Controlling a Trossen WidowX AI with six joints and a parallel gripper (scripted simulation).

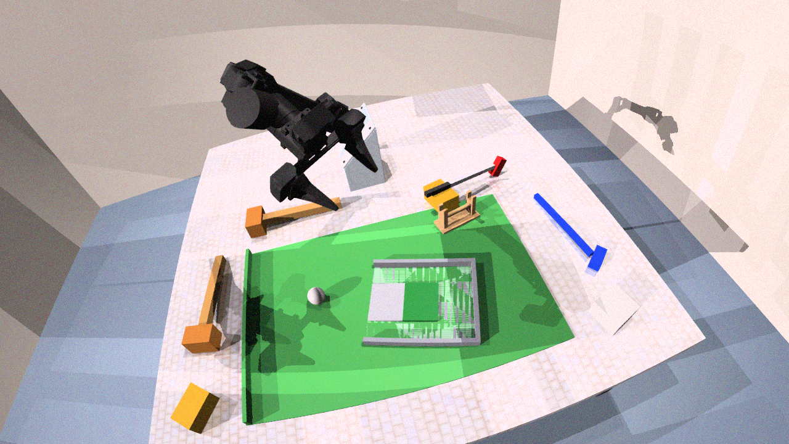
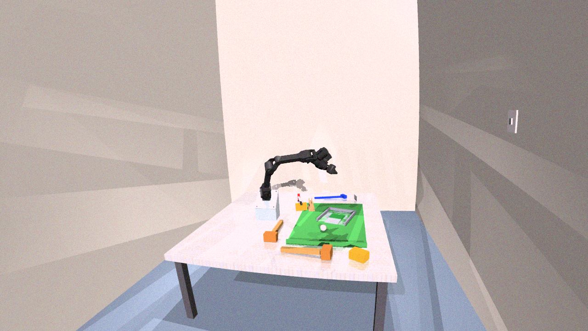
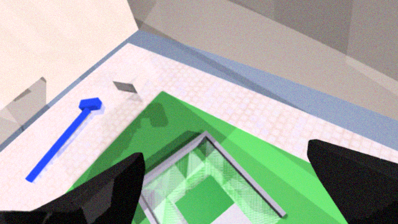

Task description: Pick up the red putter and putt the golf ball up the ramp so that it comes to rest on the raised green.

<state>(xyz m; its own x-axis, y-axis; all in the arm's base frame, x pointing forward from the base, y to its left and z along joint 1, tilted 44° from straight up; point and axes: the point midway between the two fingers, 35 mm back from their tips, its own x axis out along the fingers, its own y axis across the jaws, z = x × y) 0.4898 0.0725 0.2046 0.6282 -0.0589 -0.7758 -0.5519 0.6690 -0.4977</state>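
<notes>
Right now the red putter is 29 cm behind my gripper tip, 34 cm to the left of it and 32 cm below it. The rest, counted from my gripper tip: white golf ball: 7 cm behind, 16 cm to the right, 34 cm below; wooden stand: 18 cm behind, 25 cm to the left, 33 cm below; blue putter: 2 cm behind, 52 cm to the left, 35 cm below.
</notes>
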